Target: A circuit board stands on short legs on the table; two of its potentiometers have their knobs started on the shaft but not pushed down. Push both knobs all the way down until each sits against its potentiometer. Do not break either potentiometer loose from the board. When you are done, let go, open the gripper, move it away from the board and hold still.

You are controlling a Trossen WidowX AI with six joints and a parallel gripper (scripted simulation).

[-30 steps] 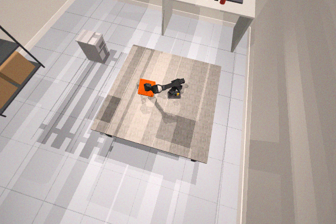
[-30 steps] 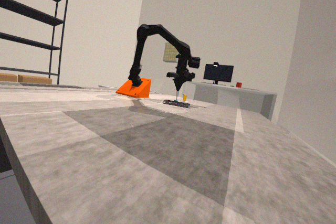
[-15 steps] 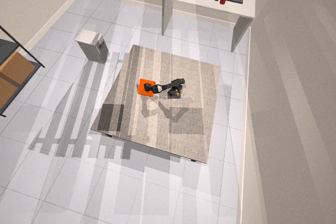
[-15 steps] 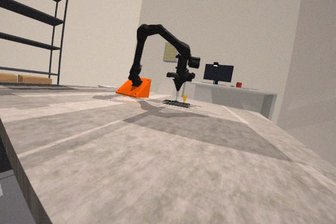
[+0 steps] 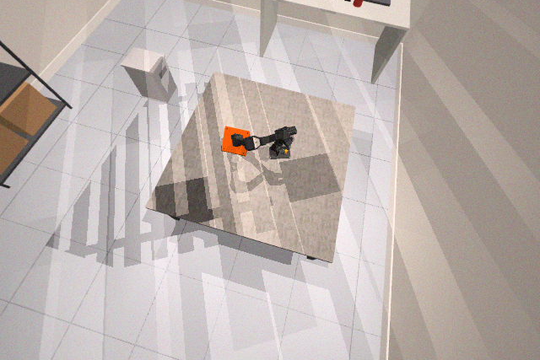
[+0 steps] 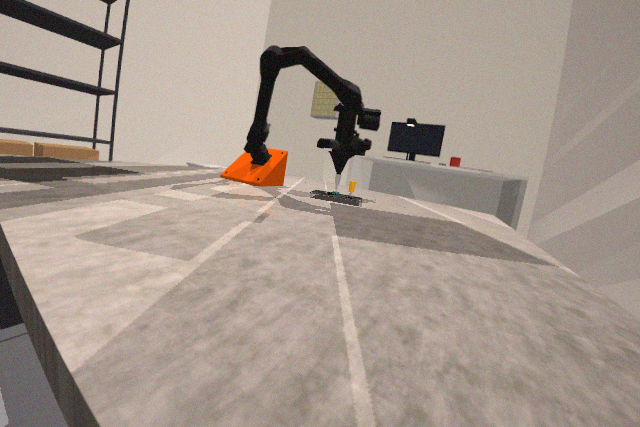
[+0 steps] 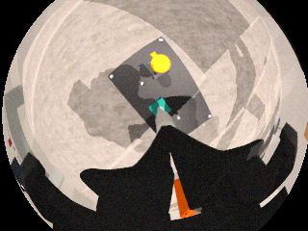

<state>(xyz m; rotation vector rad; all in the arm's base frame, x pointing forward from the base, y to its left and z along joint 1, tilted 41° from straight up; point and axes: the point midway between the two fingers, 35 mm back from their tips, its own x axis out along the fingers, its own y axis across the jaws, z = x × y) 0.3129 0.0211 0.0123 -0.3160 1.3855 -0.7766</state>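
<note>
My gripper tip is now 6 cm short of the orange knob, 3 cm above it and 2 cm to the left of it. Also, from my gripper tip: white knob: 2 cm below.
</note>
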